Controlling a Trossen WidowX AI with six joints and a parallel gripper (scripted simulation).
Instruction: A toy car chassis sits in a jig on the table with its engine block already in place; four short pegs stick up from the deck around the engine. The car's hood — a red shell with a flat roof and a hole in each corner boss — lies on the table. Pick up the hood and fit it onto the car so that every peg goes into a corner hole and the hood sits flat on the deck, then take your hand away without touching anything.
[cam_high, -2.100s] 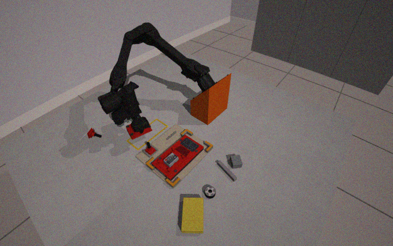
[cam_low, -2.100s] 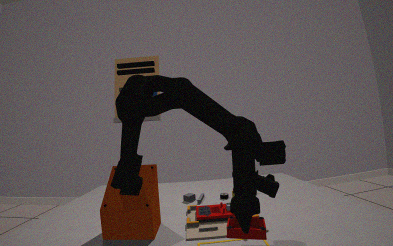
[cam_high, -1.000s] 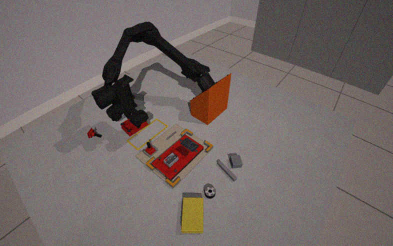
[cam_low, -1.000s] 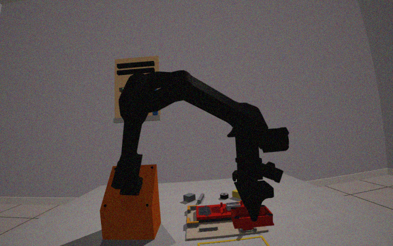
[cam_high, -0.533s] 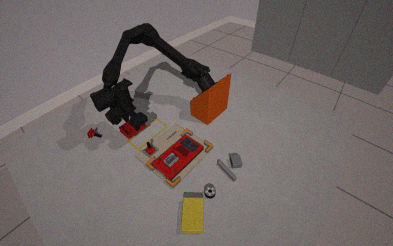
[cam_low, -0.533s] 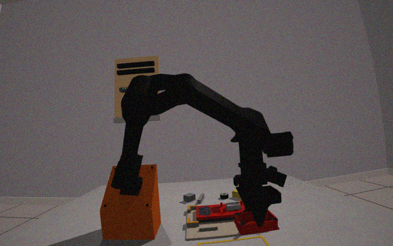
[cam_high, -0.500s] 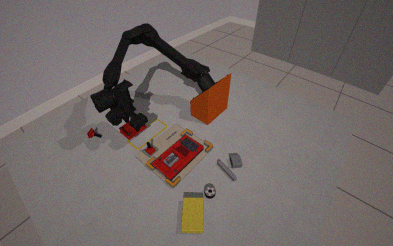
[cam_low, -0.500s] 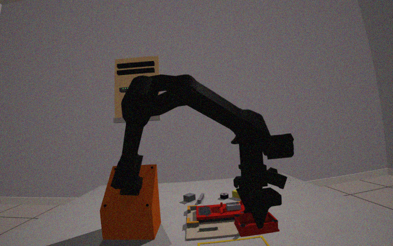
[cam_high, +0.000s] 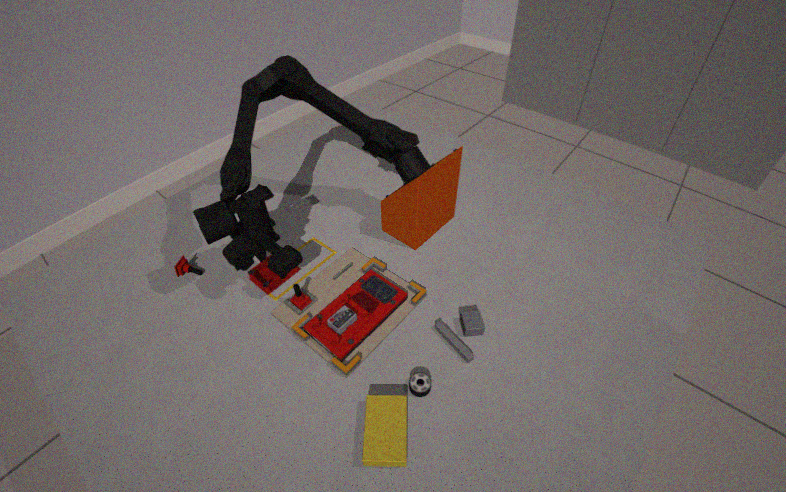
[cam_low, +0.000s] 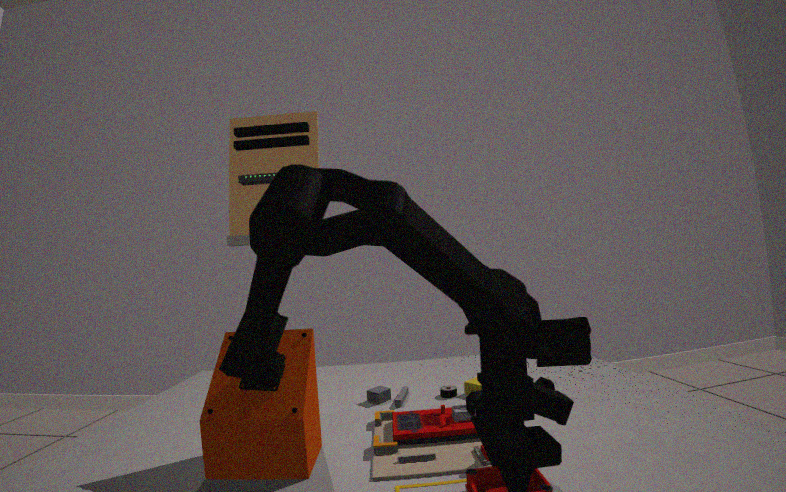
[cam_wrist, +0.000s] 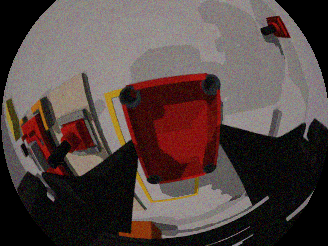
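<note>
Right now my gripper tip is 1 cm above the red hood. Round my gripper tip: grey bar (17 cm to the right, 3 cm behind, 1 cm below); grey engine block (23 cm to the left, 2 cm behind); yellow block (43 cm to the left, 7 cm ahead, 1 cm below).
</note>
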